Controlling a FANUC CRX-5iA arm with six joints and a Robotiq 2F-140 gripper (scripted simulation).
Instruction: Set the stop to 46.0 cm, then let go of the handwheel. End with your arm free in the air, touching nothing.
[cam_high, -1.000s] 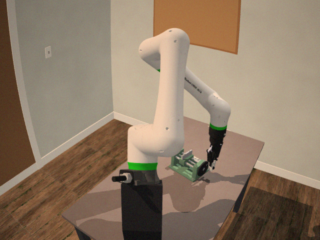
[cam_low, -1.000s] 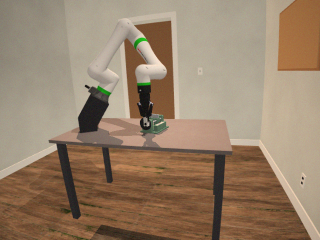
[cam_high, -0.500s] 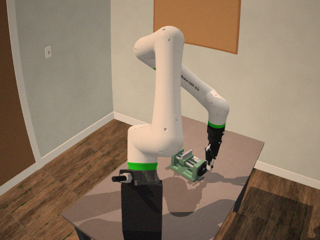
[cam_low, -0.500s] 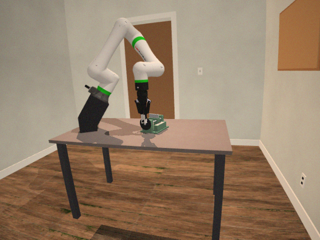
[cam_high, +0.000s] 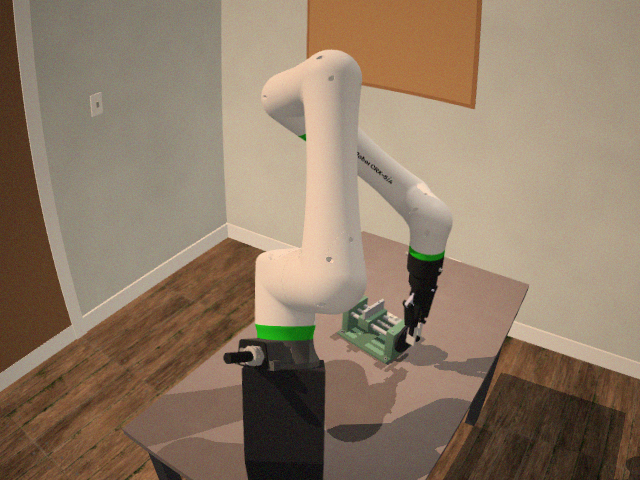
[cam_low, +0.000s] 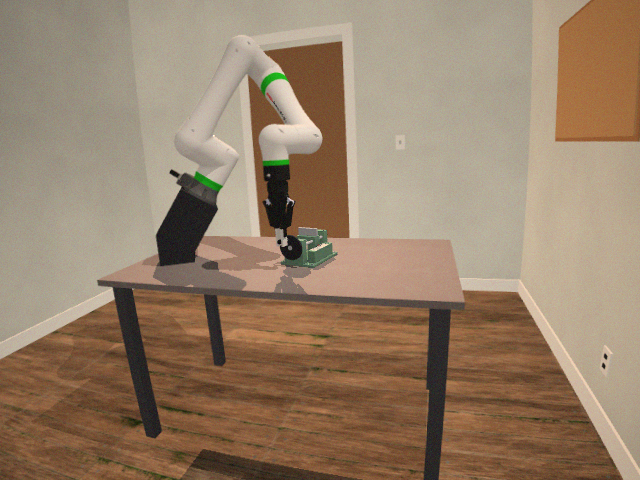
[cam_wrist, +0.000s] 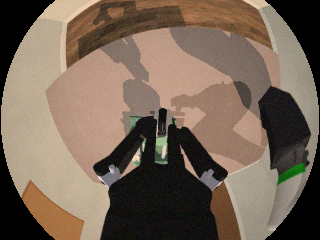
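Now: the black handwheel 2 cm to the left of my hand and 2 cm below it. Also, from my hand: green stop fixture (3 cm ahead, 16 cm to the left, 3 cm below).
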